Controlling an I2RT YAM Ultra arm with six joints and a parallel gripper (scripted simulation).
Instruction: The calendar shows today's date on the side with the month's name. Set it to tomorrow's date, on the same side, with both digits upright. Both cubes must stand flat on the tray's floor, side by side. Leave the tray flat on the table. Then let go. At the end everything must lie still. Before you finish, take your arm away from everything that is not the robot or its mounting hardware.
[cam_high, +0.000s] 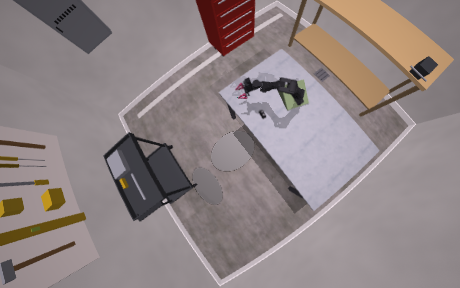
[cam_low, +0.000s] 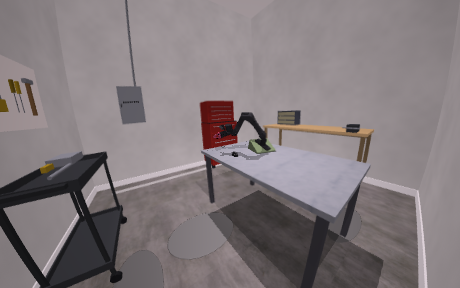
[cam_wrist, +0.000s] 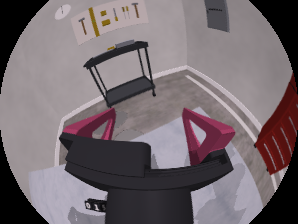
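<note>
The black calendar cube is 11 cm behind my hand, 22 cm to the left of it and 16 cm below it.
</note>
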